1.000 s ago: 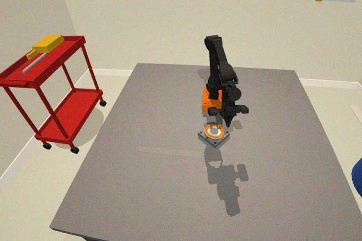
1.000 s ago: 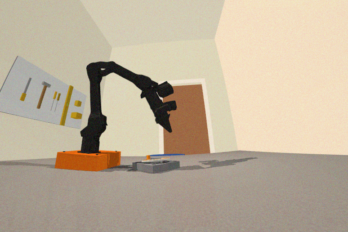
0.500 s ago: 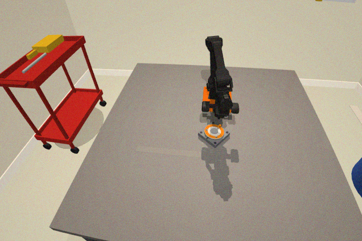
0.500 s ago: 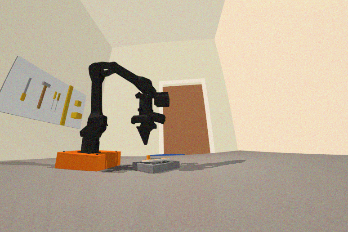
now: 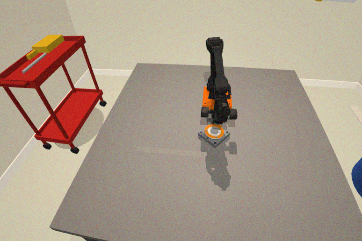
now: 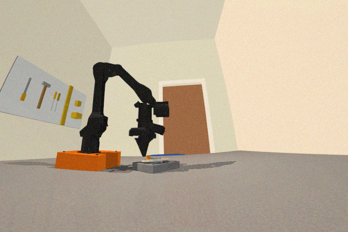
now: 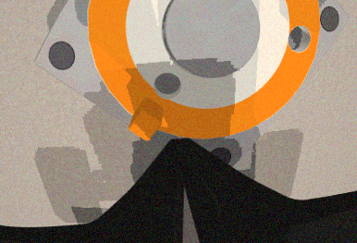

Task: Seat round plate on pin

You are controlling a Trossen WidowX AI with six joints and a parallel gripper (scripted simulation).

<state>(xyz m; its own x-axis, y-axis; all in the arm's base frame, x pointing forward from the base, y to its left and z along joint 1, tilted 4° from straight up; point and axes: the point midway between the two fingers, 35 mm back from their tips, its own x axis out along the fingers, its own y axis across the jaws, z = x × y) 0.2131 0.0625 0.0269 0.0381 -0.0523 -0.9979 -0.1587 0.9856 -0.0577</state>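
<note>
The base is 5 cm ahead of my gripper tip, 2 cm below it and 1 cm to the right of it.
</note>
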